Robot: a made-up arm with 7 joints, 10 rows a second.
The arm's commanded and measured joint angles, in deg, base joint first. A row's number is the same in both.
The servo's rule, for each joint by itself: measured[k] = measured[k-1] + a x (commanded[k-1-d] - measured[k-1]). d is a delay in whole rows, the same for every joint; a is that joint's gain. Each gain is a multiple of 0.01, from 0.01 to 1. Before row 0 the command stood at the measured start. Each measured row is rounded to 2 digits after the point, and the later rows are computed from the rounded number. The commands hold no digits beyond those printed.
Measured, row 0:
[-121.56 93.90 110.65 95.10 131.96 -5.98 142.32]
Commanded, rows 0 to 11:
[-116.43 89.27 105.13 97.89 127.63 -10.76 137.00]
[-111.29 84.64 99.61 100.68 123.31 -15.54 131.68]
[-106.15 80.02 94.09 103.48 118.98 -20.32 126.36]
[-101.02 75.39 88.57 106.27 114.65 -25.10 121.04]
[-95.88 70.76 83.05 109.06 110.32 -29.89 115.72]
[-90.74 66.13 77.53 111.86 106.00 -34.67 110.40]
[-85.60 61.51 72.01 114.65 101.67 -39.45 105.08]
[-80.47 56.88 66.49 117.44 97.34 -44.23 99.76]
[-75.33 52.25 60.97 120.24 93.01 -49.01 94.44]
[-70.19 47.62 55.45 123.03 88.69 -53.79 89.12]
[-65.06 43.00 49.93 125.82 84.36 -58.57 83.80]
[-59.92 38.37 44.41 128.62 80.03 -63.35 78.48]
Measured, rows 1 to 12:
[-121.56 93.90 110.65 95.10 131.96 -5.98 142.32]
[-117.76 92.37 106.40 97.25 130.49 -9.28 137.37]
[-112.97 89.82 101.17 99.89 128.05 -13.60 132.08]
[-107.92 86.59 95.72 102.65 124.97 -18.24 126.76]
[-102.81 82.89 90.21 105.44 121.46 -22.97 121.44]
[-97.68 78.89 84.70 108.23 117.67 -27.74 116.12]
[-92.54 74.68 79.18 111.03 113.70 -32.52 110.80]
[-87.40 70.33 73.66 113.82 109.61 -37.30 105.48]
[-82.27 65.89 68.14 116.61 105.44 -42.08 100.16]
[-77.13 61.39 62.62 119.41 101.21 -46.86 94.84]
[-71.99 56.85 57.10 122.20 96.95 -51.64 89.52]
[-66.86 52.28 51.58 124.99 92.67 -56.42 84.20]
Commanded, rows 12 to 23:
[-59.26 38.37 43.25 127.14 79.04 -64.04 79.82]
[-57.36 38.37 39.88 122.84 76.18 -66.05 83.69]
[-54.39 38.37 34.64 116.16 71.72 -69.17 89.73]
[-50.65 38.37 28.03 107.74 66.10 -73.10 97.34]
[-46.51 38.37 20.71 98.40 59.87 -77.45 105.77]
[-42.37 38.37 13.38 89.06 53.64 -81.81 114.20]
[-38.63 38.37 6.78 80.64 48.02 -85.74 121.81]
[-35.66 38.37 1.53 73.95 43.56 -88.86 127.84]
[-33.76 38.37 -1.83 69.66 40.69 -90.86 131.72]
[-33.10 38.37 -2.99 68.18 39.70 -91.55 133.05]
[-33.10 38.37 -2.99 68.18 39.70 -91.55 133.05]
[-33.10 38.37 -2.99 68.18 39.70 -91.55 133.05]
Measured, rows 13 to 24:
[-61.72 47.69 46.06 127.79 88.37 -61.20 78.88]
[-59.90 44.61 43.90 127.29 85.20 -63.16 79.75]
[-58.02 42.55 40.80 123.86 82.13 -65.15 83.41]
[-55.33 41.17 36.06 117.93 78.59 -67.92 89.29]
[-51.87 40.25 29.88 110.08 74.34 -71.49 96.78]
[-47.90 39.63 22.82 101.09 69.42 -75.60 105.14]
[-43.81 39.21 15.55 91.83 64.05 -79.88 113.57]
[-39.98 38.93 8.80 83.21 58.60 -83.92 121.23]
[-36.78 38.75 3.20 76.08 53.49 -87.33 127.38]
[-34.55 38.62 -0.67 71.14 49.14 -89.77 131.42]
[-33.48 38.54 -2.46 68.86 45.93 -91.00 132.94]
[-33.20 38.48 -2.87 68.34 43.81 -91.38 133.04]

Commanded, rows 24 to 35:
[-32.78 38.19 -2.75 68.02 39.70 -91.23 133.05]
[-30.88 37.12 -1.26 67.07 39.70 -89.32 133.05]
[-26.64 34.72 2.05 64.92 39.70 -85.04 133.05]
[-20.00 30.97 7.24 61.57 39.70 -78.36 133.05]
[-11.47 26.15 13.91 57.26 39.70 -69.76 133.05]
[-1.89 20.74 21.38 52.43 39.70 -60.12 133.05]
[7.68 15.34 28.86 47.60 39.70 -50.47 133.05]
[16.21 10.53 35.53 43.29 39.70 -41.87 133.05]
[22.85 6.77 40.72 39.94 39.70 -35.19 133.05]
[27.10 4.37 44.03 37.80 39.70 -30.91 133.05]
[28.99 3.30 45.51 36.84 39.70 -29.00 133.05]
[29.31 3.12 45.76 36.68 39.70 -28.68 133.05]
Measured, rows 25 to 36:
[-33.13 38.44 -2.96 68.22 42.41 -91.50 133.05]
[-32.87 38.36 -2.80 68.07 41.49 -91.31 133.05]
[-31.40 37.95 -1.61 67.30 40.88 -89.94 133.05]
[-27.88 36.88 1.21 65.47 40.48 -86.56 133.05]
[-22.05 34.93 5.85 62.47 40.21 -80.90 133.05]
[-14.22 32.03 12.06 58.46 40.04 -73.21 133.05]
[-5.10 28.30 19.24 53.82 39.92 -64.18 133.05]
[4.36 24.02 26.65 49.03 39.85 -54.72 133.05]
[13.13 19.57 33.49 44.61 39.80 -45.85 133.05]
[20.32 15.35 39.06 41.01 39.77 -38.49 133.05]
[25.34 11.73 42.89 38.54 39.75 -33.26 133.05]
[28.04 8.95 44.91 37.23 39.73 -30.32 133.05]

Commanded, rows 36 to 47:
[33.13 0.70 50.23 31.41 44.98 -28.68 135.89]
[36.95 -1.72 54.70 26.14 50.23 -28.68 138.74]
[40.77 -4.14 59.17 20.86 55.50 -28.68 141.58]
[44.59 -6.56 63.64 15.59 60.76 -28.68 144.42]
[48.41 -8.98 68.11 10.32 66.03 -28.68 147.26]
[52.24 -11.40 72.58 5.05 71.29 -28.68 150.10]
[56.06 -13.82 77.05 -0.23 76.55 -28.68 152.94]
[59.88 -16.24 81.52 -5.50 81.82 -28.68 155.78]
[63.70 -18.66 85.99 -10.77 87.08 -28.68 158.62]
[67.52 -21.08 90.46 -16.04 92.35 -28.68 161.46]
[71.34 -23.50 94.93 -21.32 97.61 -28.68 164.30]
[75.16 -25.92 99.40 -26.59 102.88 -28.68 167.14]
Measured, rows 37 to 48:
[28.98 7.03 45.56 36.81 39.72 -29.19 133.05]
[32.05 4.94 49.16 32.65 41.51 -28.84 135.69]
[35.68 2.74 53.43 27.64 44.47 -28.73 138.53]
[39.45 0.47 57.85 22.42 48.22 -28.70 141.37]
[43.25 -1.85 62.31 17.16 52.48 -28.69 144.21]
[47.07 -4.20 66.78 11.89 57.09 -28.68 147.05]
[50.90 -6.58 71.25 6.62 61.92 -28.68 149.89]
[54.72 -8.97 75.72 1.35 66.89 -28.68 152.73]
[58.54 -11.37 80.19 -3.92 71.97 -28.68 155.57]
[62.36 -13.78 84.66 -9.19 77.11 -28.68 158.41]
[66.18 -16.19 89.13 -14.46 82.29 -28.68 161.25]
[70.00 -18.60 93.60 -19.74 87.50 -28.68 164.09]

